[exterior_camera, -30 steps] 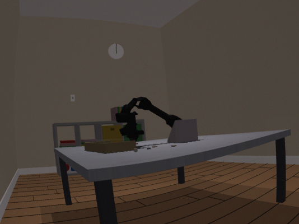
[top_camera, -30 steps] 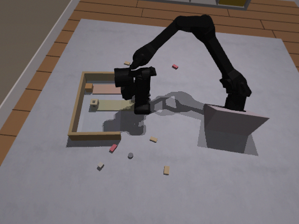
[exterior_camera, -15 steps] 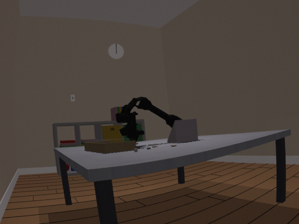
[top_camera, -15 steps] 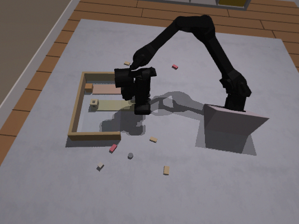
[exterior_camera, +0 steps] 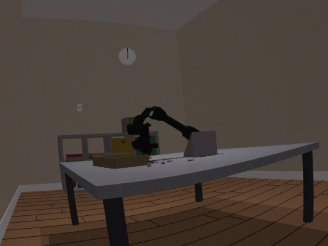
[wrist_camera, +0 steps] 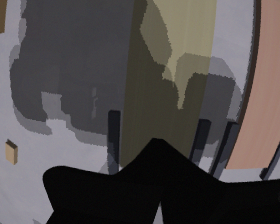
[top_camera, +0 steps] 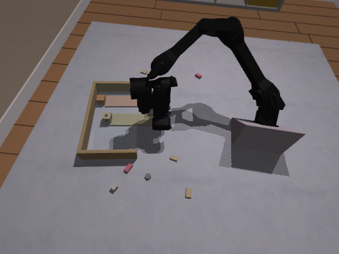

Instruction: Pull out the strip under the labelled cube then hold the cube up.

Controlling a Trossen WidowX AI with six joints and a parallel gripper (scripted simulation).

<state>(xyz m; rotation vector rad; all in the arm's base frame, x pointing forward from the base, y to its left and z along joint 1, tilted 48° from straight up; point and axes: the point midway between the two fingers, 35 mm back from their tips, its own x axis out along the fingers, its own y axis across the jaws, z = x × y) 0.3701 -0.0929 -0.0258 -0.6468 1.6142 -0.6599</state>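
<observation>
The olive strip is 10 cm ahead of my gripper tip. The rest, counted from my gripper tip: pale block (27 cm to the left, 14 cm ahead); labelled cube (21 cm ahead, 2 cm above, 1 cm to the left).
</observation>
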